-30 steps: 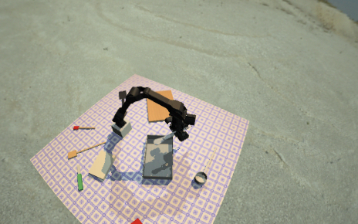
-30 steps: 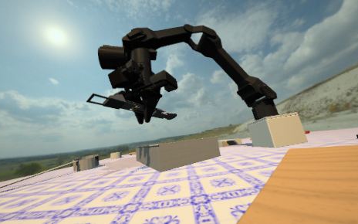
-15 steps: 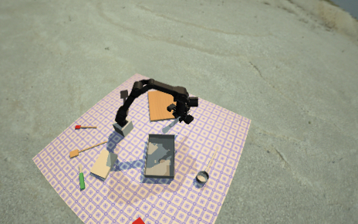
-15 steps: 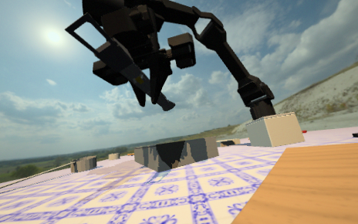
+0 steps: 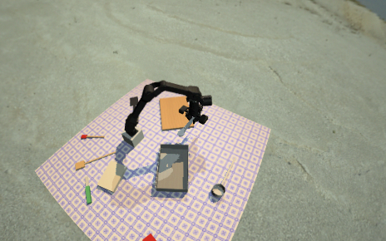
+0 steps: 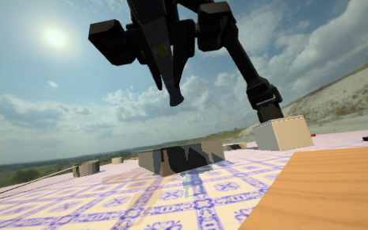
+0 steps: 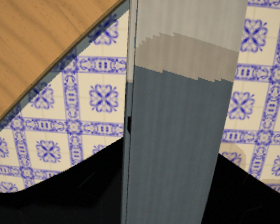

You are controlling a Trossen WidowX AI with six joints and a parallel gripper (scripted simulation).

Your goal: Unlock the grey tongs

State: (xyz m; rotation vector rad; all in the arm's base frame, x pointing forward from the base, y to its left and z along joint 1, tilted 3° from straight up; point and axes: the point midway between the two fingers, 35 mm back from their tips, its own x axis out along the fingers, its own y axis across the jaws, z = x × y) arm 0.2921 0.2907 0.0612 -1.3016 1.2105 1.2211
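Now: gripper tip 240 mm past the wooden board, 120 mm above it and 110 mm to the right of it. From my gripper tip the other things lie so: grey roasting tin: 290 mm to the right, 100 mm below, 70 mm ahead; then green-handled tool: 740 mm to the right, 250 mm behind, 120 mm below; then flat block: 580 mm to the right, 190 mm behind, 110 mm below.
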